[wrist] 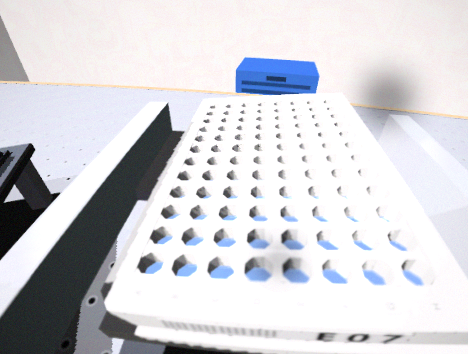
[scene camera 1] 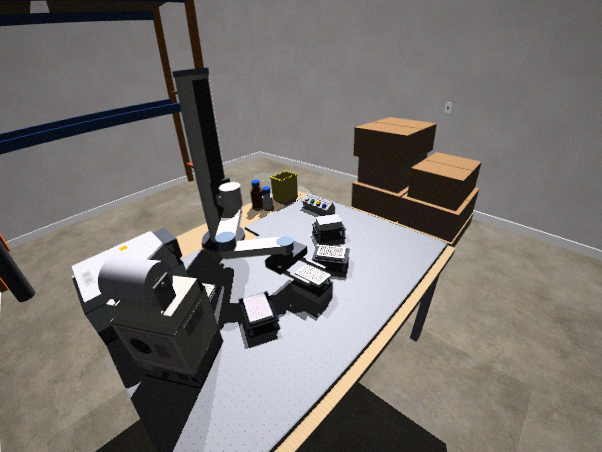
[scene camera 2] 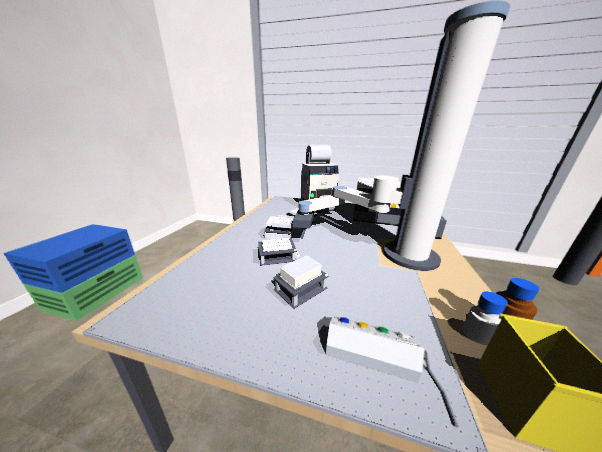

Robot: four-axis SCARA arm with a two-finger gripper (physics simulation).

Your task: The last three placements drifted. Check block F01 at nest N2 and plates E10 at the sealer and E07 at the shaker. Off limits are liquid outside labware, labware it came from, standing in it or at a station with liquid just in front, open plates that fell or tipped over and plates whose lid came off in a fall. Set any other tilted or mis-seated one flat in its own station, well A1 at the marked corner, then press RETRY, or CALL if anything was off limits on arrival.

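Frame: origin at the arm's base, x down, y ahead, z right, level; millimetres.
Seen in the pictures: gripper, fingertip midpoint: (wrist: 274,126) (scene camera 1: 317,276) (scene camera 2: 275,220); arm's base, link origin: (scene camera 2: 410,255).
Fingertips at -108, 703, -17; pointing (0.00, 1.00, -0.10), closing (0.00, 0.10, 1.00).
Pixels of each thing's top centre, then the offset from my fingertips to it, as dx, dy, dz.
- Plate E07, top centre: (wrist: 276,142) (scene camera 1: 312,272) (scene camera 2: 279,219) -6, -26, +1
- tall white block, top centre: (scene camera 2: 301,266) (scene camera 1: 328,219) -7, -252, -385
- white plate, top centre: (scene camera 2: 276,243) (scene camera 1: 331,251) +24, -85, -198
- pink-welled plate, top centre: (scene camera 1: 257,306) +28, -82, +253
- button box, top centre: (scene camera 2: 374,329) (scene camera 1: 317,198) +11, -494, -575
- yellow bin, top centre: (scene camera 2: 561,352) (scene camera 1: 283,175) -62, -823, -593
Plate E07 (wrist: 270,200) (scene camera 1: 311,274) (scene camera 2: 280,220), white with blue liquid in its wells and its label facing the wrist camera, is between the fingers of my gripper (wrist: 274,126) (scene camera 1: 314,275). The gripper is shut on it. The left finger lies along the plate's long side. In scene camera 1 the plate is above a dark station in shadow; whether it still touches that station is hidden. A plate (scene camera 1: 209,289) shows partly at the machine with the film roll (scene camera 1: 130,281) (scene camera 2: 319,154). A tall white block (scene camera 1: 329,220) (scene camera 2: 300,271) sits on a nest. Labels other than E07 are unreadable.
A white plate (scene camera 1: 331,251) (scene camera 2: 276,244) stands on a nest beside the held plate. A pink-welled plate (scene camera 1: 258,307) stands on another. The button box (scene camera 1: 319,205) (scene camera 2: 375,349) is at the table end, near bottles (scene camera 1: 256,196) and a yellow bin (scene camera 1: 284,187) (scene camera 2: 565,400).
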